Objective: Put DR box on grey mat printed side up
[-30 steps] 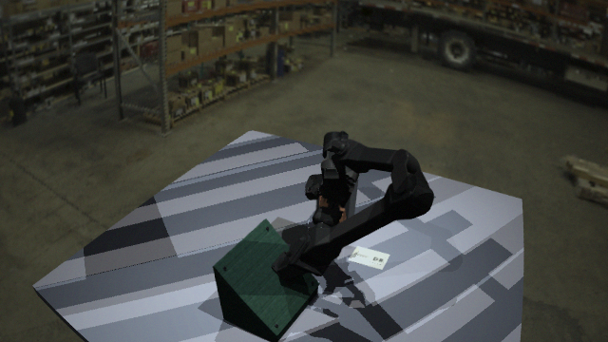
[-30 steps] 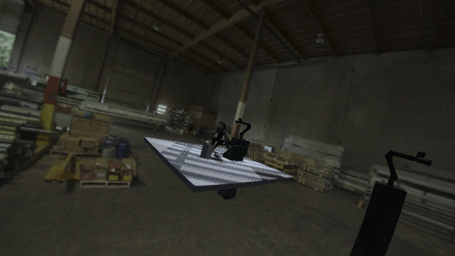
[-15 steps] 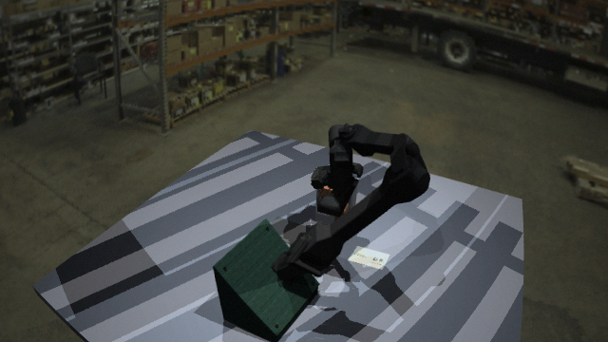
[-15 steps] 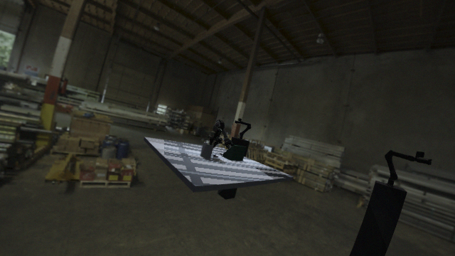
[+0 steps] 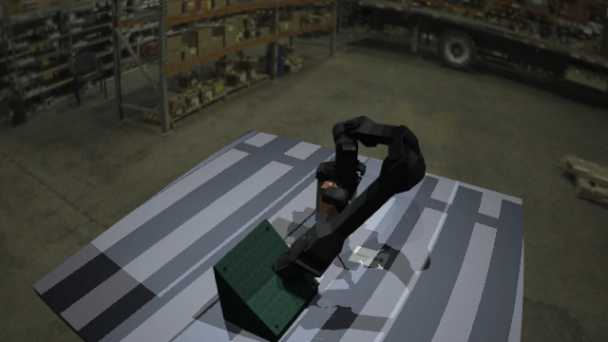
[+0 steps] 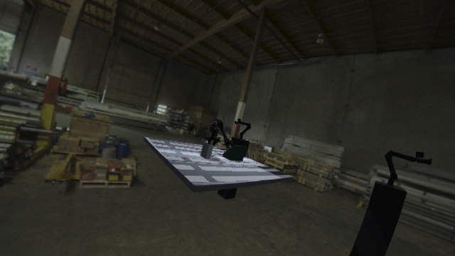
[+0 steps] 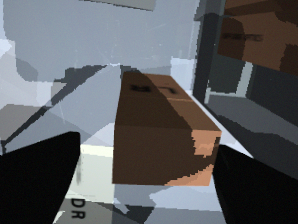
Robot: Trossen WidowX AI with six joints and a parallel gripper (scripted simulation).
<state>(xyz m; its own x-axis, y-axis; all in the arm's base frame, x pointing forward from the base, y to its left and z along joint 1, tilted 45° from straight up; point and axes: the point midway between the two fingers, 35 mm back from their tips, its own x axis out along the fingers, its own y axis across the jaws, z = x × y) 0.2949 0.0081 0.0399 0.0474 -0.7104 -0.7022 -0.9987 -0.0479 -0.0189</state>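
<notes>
Now: the grey mat 140 mm to the left of my gripper tip, 110 mm below it and 40 mm behind it. From my gripper tip the other things lie so: white card: 110 mm to the right, 110 mm below, 50 mm behind.
</notes>
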